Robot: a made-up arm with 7 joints. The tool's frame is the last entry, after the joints. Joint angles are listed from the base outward. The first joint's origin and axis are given. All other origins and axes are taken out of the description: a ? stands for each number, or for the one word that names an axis. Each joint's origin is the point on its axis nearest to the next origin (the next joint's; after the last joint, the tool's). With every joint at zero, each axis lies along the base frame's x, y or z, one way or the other. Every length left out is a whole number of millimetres.
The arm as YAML. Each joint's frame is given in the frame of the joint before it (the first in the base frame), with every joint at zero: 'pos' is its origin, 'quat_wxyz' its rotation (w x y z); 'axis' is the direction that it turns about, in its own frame. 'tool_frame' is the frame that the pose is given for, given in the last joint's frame.
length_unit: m
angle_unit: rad
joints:
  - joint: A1
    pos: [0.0, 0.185, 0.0]
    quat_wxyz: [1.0, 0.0, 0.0, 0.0]
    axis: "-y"
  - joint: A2
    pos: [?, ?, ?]
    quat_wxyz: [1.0, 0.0, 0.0, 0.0]
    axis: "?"
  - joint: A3
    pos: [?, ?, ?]
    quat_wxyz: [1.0, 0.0, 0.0, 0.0]
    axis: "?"
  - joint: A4
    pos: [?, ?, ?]
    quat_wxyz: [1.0, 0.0, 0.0, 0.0]
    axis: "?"
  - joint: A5
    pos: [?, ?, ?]
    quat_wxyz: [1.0, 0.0, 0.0, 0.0]
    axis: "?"
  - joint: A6
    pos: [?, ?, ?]
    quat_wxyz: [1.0, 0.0, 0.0, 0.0]
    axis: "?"
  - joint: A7
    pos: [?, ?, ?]
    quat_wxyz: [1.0, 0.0, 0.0, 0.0]
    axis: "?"
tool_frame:
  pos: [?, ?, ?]
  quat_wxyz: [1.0, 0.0, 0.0, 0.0]
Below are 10 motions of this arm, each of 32 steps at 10 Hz.
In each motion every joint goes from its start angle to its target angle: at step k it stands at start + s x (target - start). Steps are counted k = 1, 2, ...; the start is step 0. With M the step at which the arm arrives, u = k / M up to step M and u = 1 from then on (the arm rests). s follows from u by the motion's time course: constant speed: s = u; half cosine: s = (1 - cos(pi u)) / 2; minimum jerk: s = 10 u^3 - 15 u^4 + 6 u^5.
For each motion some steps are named. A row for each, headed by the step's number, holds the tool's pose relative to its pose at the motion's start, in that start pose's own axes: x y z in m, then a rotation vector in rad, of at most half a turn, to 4 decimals.
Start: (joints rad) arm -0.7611 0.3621 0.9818 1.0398 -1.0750 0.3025 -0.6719
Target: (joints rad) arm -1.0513 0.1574 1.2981 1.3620 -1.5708 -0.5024 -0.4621
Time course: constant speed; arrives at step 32
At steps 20, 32:
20: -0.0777 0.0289 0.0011 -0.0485 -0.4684 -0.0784
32: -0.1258 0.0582 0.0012 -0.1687 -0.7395 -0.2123

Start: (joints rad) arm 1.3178 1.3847 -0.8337 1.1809 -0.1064 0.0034 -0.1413
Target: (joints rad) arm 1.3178 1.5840 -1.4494 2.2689 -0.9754 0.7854 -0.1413
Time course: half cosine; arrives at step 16
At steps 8, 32:
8: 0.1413 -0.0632 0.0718 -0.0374 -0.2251 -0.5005
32: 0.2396 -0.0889 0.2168 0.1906 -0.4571 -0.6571

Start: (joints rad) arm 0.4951 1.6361 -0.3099 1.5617 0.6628 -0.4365 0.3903
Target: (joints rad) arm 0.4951 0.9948 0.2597 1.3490 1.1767 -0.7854 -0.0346
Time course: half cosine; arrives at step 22
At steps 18, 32:
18: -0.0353 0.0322 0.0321 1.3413 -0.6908 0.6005
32: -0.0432 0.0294 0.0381 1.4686 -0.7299 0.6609

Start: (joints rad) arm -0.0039 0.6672 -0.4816 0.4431 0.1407 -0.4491 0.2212
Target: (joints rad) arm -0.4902 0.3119 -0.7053 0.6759 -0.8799 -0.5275 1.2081
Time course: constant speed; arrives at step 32
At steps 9, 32:
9: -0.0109 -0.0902 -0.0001 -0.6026 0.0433 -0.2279
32: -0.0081 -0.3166 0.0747 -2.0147 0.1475 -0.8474

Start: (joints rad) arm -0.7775 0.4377 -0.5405 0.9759 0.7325 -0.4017 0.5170
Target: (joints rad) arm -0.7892 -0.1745 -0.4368 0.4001 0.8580 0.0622 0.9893
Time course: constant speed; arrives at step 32
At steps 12, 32:
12: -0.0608 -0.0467 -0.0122 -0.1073 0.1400 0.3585
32: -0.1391 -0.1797 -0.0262 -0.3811 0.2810 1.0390

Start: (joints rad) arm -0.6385 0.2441 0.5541 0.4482 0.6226 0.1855 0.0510
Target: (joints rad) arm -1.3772 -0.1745 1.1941 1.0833 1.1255 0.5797 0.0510
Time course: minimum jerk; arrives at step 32
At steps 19, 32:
19: -0.0612 0.1642 0.0940 0.1500 0.0742 0.6123
32: -0.0673 0.2505 0.1926 0.2502 -0.0315 0.8226

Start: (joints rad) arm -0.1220 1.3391 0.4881 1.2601 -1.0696 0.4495 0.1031
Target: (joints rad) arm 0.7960 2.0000 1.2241 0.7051 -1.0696 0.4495 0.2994
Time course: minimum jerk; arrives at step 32
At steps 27, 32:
27: -0.5135 0.1333 0.1535 0.3512 1.1999 0.9973
32: -0.5233 0.1282 0.1677 0.3641 1.2235 1.0396

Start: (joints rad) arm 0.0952 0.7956 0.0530 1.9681 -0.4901 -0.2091 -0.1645
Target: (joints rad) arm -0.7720 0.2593 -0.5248 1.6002 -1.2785 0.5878 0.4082
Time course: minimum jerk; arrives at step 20
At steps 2, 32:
2: -0.0003 -0.0039 0.0018 -0.0153 0.0111 0.0016
32: 0.2433 -0.2351 0.3225 -1.8191 0.7092 0.0704

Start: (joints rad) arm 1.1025 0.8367 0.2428 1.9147 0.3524 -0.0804 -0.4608
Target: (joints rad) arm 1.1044 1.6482 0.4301 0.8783 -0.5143 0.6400 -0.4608
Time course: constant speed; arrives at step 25
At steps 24, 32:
24: -0.0055 0.2928 -0.1078 0.6920 0.5153 -1.9005
32: 0.0042 0.3051 -0.1105 0.7486 0.5343 -1.9628

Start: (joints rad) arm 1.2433 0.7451 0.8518 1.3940 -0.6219 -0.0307 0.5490
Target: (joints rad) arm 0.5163 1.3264 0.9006 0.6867 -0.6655 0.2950 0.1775
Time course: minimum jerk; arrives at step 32
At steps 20, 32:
20: -0.1243 0.0101 -0.0005 -0.0385 0.6751 -0.4511
32: -0.1494 0.0351 0.0037 0.0175 0.8703 -0.6932

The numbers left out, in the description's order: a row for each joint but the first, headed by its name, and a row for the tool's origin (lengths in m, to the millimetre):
A2: xyz 0.0 0.0 0.0, axis +x
A3: xyz 0.0 0.0 -0.199, axis +z
A4: xyz 0.0 0.0 0.0, axis -y
A5: xyz 0.0 0.0 -0.328, axis +z
A6: xyz 0.0 0.0 0.0, axis +y
A7: xyz 0.0 0.0 0.0, axis -x
tool: xyz 0.0 0.0 0.0

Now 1 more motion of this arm.
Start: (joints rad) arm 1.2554 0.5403 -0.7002 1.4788 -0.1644 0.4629 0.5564
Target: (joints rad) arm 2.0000 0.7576 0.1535 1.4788 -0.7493 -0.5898 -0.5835
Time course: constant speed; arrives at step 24
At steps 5, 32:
5: 0.0133 0.0934 0.0660 0.5734 -0.1737 -0.1918
32: 0.0216 0.2024 0.4604 2.4210 -0.8964 -1.0438

